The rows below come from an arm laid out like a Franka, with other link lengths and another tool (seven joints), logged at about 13 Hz.
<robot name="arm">
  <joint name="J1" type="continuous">
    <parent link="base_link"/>
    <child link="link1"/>
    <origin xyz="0 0 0.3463"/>
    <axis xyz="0 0 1"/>
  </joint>
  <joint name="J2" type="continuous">
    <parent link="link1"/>
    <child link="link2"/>
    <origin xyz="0 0 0" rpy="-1.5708 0 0"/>
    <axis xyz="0 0 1"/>
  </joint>
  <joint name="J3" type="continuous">
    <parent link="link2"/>
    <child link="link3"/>
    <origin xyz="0 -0.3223 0" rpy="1.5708 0 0"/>
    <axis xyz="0 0 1"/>
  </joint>
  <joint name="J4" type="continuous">
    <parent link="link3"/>
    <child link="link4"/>
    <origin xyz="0.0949 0 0" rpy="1.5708 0 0"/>
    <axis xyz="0 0 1"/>
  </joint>
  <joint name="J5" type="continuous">
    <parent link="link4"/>
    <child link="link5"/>
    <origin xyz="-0.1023 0.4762 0" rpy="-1.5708 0 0"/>
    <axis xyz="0 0 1"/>
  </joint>
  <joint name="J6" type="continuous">
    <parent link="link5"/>
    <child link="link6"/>
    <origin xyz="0 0 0" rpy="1.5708 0 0"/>
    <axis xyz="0 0 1"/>
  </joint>
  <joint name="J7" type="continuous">
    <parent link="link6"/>
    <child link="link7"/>
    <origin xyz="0.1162 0 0" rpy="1.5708 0 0"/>
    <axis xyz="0 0 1"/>
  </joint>
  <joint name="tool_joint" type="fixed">
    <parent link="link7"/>
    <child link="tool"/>
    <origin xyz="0 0.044 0.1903" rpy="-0.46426 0 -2.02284"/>
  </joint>
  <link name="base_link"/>
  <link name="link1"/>
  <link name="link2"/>
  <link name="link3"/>
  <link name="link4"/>
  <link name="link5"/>
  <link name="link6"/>
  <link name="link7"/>
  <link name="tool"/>
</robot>
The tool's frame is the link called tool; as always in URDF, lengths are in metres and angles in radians. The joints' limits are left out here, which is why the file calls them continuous.
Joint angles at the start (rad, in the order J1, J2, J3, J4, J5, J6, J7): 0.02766, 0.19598, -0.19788, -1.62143, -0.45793, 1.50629, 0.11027
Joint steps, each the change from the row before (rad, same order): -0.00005, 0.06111, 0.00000, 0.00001, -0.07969, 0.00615, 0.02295; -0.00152, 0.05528, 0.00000, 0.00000, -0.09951, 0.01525, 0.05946; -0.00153, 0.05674, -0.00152, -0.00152, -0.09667, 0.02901, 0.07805; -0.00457, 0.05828, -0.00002, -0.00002, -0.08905, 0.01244, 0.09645; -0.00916, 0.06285, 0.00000, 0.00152, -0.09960, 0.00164, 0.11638; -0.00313, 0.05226, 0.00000, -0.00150, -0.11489, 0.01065, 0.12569; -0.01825, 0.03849, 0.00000, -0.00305, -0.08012, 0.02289, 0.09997; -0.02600, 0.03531, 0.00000, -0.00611, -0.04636, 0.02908, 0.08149; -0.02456, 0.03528, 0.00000, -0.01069, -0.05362, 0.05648, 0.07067; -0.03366, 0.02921, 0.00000, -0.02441, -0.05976, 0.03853, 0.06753; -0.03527, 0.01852, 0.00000, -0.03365, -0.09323, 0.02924, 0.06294; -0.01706, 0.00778, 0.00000, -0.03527, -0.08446, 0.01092, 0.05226; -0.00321, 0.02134, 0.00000, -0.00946, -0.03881, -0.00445, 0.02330
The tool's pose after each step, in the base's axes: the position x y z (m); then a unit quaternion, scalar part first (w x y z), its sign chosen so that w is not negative. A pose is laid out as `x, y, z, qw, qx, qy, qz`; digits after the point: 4 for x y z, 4 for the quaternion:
0.6769, -0.2479, 0.4278, 0.1358, 0.5751, 0.7911, -0.1580
0.6838, -0.2613, 0.4058, 0.1580, 0.5657, 0.7809, -0.2126
0.6924, -0.2728, 0.3819, 0.1896, 0.5548, 0.7672, -0.2601
0.6961, -0.2832, 0.3562, 0.2209, 0.5482, 0.7462, -0.3064
0.6962, -0.2964, 0.3298, 0.2585, 0.5396, 0.7177, -0.3563
0.7003, -0.3042, 0.3105, 0.3116, 0.5194, 0.6899, -0.3965
0.7000, -0.3189, 0.2925, 0.3520, 0.5071, 0.6677, -0.4160
0.6941, -0.3365, 0.2687, 0.3765, 0.5040, 0.6514, -0.4240
0.6919, -0.3519, 0.2402, 0.4009, 0.4927, 0.6478, -0.4207
0.6784, -0.3736, 0.2112, 0.4158, 0.4818, 0.6430, -0.4261
0.6632, -0.3964, 0.1899, 0.4334, 0.4577, 0.6420, -0.4365
0.6520, -0.4067, 0.1760, 0.4492, 0.4311, 0.6436, -0.4451
0.6469, -0.4085, 0.1613, 0.4529, 0.4143, 0.6466, -0.4529

